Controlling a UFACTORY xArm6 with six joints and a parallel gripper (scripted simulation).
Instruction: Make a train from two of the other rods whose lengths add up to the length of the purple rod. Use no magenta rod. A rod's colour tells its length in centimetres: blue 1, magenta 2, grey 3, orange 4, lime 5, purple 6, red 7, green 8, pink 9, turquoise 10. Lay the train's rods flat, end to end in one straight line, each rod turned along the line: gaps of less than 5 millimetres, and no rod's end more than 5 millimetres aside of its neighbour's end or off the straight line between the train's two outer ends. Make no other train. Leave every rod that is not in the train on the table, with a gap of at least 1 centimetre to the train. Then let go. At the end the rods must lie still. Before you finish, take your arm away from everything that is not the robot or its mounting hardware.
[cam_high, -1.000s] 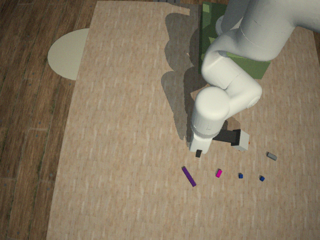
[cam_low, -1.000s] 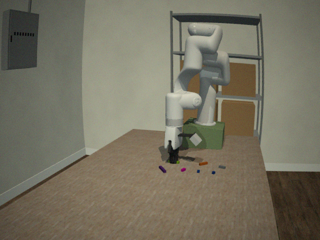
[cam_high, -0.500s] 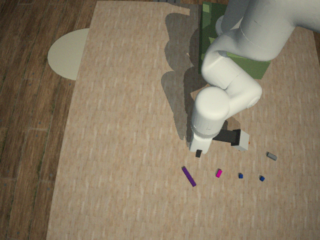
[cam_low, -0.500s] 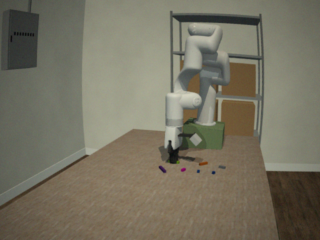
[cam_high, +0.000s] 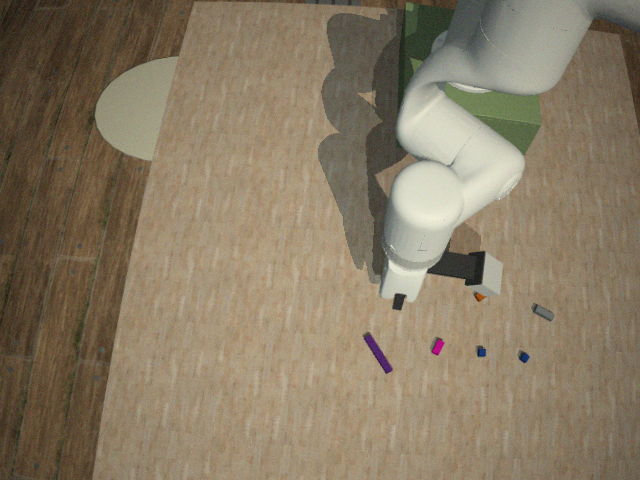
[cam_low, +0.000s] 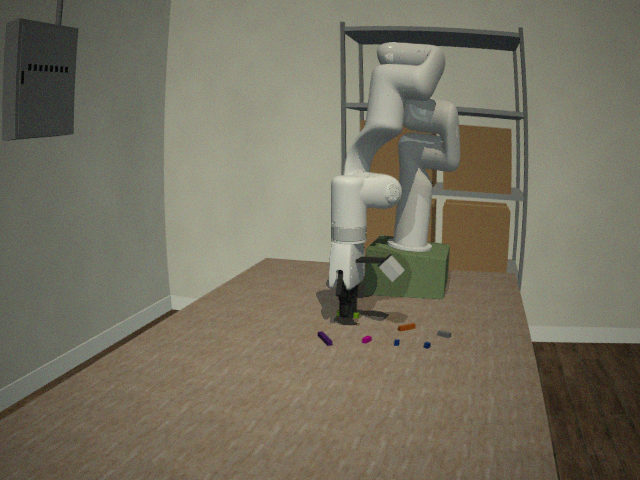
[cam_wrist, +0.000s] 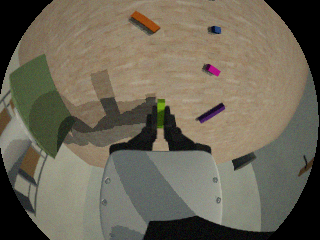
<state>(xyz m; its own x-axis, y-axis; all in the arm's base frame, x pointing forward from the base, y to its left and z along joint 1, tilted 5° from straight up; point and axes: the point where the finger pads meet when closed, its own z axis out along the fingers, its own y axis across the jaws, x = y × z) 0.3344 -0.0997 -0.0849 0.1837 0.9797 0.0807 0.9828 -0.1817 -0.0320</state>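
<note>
Now: the grey rod 4 cm ahead of my hand, 22 cm to the left of it and 4 cm below it. The rest, counted from my hand: purple rod: 10 cm ahead, 3 cm to the right, 4 cm below; lime rod: 2 cm below; magenta rod: 9 cm ahead, 6 cm to the left, 4 cm below.
</note>
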